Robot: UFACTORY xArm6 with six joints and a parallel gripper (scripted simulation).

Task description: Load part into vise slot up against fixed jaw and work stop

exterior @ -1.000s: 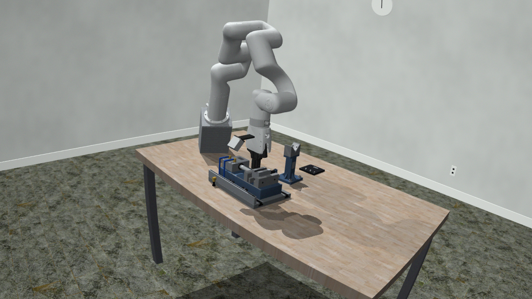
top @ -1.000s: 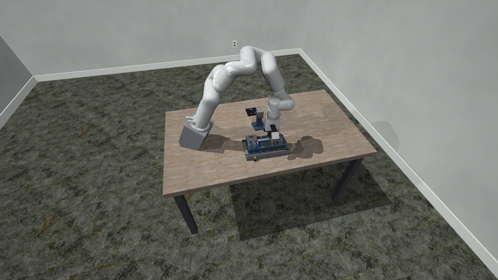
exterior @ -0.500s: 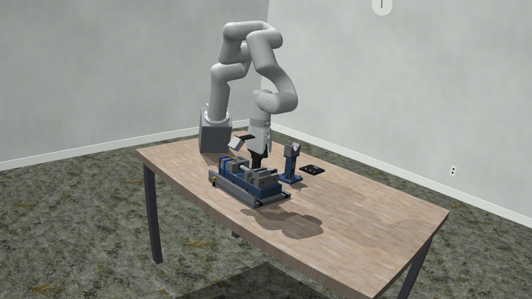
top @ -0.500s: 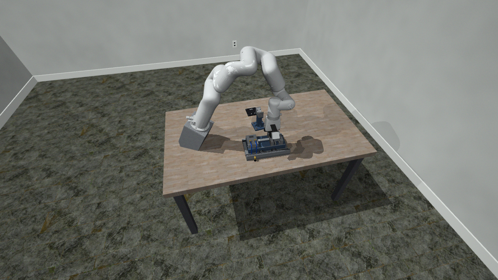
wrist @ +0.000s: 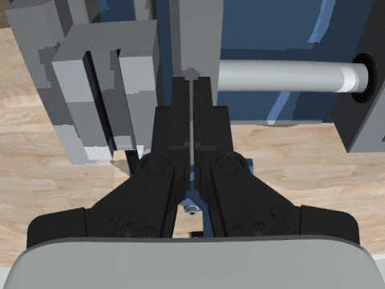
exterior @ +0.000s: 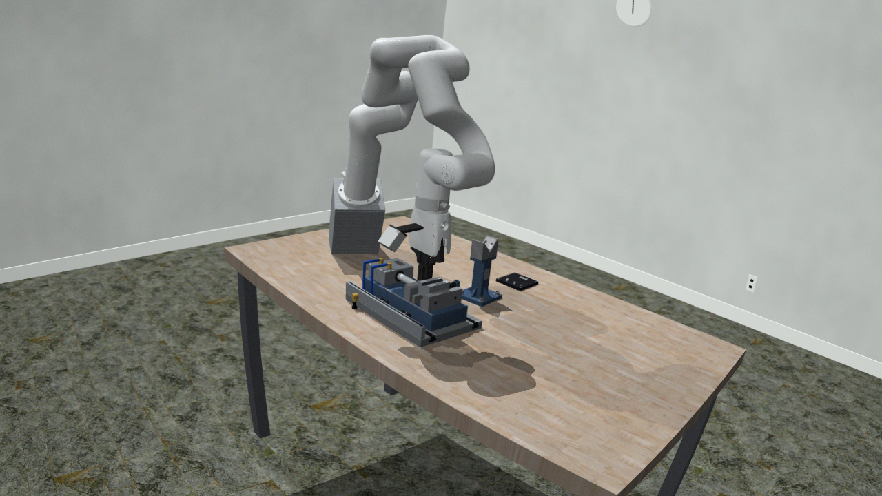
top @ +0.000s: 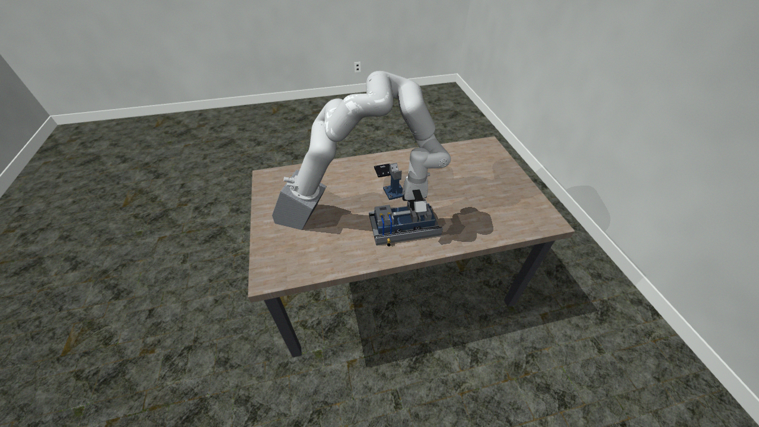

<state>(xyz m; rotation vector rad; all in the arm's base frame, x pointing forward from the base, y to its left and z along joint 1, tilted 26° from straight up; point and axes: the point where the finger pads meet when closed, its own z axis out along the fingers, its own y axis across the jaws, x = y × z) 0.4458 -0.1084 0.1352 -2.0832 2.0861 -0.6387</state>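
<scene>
Now: hand 30 mm short of the grey block and 20 mm above it. The rest, counted from my hand: cylinder rod 50 mm behind, 40 mm below; then dark work stop rod 40 mm ahead, 50 mm to the left, 30 mm below; then moving jaw 40 mm below.
</scene>
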